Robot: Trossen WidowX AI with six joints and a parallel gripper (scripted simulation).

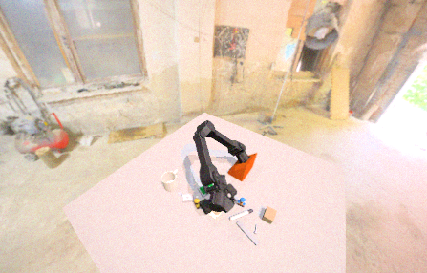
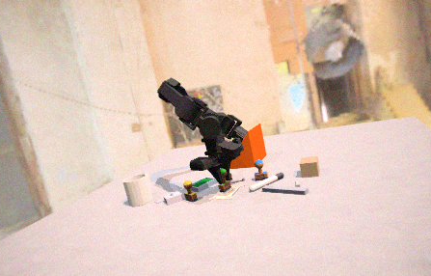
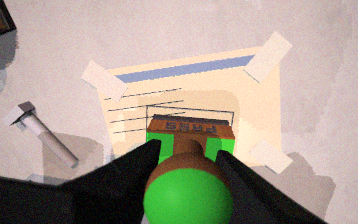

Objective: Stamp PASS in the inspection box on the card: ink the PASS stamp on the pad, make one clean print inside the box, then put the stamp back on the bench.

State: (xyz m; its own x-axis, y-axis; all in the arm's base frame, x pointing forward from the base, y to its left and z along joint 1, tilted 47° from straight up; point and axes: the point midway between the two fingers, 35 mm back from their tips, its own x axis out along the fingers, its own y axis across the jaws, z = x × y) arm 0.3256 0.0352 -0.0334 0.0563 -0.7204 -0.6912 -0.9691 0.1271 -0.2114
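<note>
Right now my gripper tip is 4 cm above the white card. Also, from my gripper tip: yellow-knobbed stamp (9 cm to the right, 6 cm ahead, 1 cm below); then green stamp (right at my gripper tip); then red-knobbed stamp (12 cm behind, 5 cm to the right, 1 cm below).
</note>
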